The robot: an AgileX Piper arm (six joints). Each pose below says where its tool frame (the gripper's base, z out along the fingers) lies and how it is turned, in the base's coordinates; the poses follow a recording.
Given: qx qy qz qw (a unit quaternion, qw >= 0); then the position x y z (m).
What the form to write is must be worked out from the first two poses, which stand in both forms.
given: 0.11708, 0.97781, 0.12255, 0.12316, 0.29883, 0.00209, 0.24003
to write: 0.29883, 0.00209, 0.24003, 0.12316, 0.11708, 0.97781, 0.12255
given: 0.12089, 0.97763, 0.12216, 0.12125, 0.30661, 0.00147, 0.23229
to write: 0.30661, 0.00147, 0.23229, 0.12125, 0.12089, 0.97763, 0.12216
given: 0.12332, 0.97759, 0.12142, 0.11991, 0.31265, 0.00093, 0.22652
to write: 0.31265, 0.00093, 0.22652, 0.11991, 0.12332, 0.97759, 0.12142
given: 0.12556, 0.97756, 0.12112, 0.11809, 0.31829, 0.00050, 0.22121
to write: 0.31829, 0.00050, 0.22121, 0.11809, 0.12556, 0.97756, 0.12112
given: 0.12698, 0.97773, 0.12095, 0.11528, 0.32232, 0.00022, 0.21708
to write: 0.32232, 0.00022, 0.21708, 0.11528, 0.12698, 0.97773, 0.12095
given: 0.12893, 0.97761, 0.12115, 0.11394, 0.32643, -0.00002, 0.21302
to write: 0.32643, -0.00002, 0.21302, 0.11394, 0.12893, 0.97761, 0.12115
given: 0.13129, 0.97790, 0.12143, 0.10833, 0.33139, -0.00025, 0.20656
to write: 0.33139, -0.00025, 0.20656, 0.10833, 0.13129, 0.97790, 0.12143
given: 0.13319, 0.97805, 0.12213, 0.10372, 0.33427, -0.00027, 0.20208
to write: 0.33427, -0.00027, 0.20208, 0.10372, 0.13319, 0.97805, 0.12213
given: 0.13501, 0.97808, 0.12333, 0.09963, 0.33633, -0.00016, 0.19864
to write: 0.33633, -0.00016, 0.19864, 0.09963, 0.13501, 0.97808, 0.12333
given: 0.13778, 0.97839, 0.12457, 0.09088, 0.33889, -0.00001, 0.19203
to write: 0.33889, -0.00001, 0.19203, 0.09088, 0.13778, 0.97839, 0.12457
